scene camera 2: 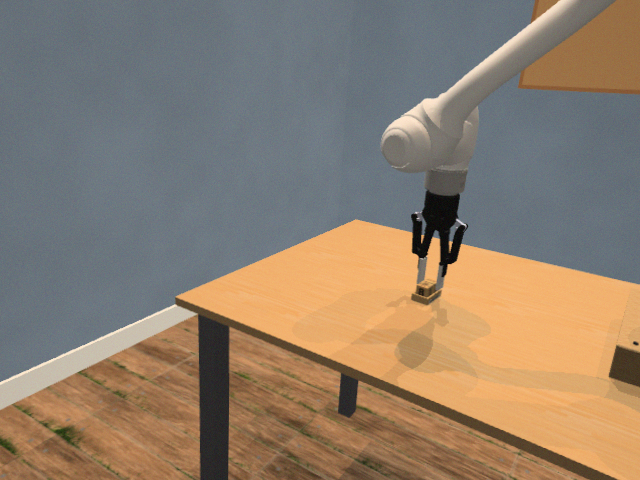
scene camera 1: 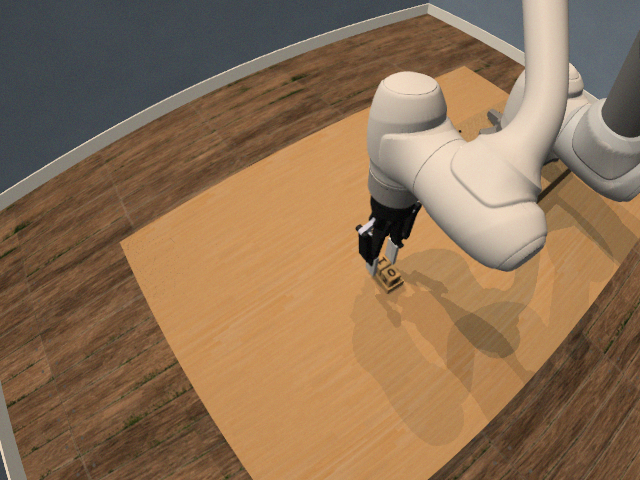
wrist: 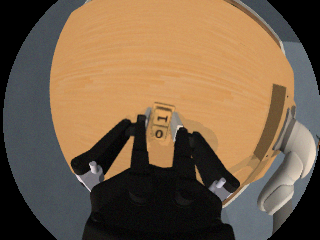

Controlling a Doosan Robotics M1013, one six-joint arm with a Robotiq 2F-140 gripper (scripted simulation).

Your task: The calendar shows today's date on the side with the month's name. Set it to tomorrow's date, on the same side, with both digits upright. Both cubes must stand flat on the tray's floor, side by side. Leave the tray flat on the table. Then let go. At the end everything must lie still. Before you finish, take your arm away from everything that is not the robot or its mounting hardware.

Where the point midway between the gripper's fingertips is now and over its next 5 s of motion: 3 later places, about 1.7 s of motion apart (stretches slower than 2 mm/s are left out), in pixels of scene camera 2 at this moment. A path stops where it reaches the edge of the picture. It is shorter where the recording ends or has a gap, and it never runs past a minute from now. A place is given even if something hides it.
My gripper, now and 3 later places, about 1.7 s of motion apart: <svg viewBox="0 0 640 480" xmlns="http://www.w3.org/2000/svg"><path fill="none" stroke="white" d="M429 285L437 252L436 251L436 249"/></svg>
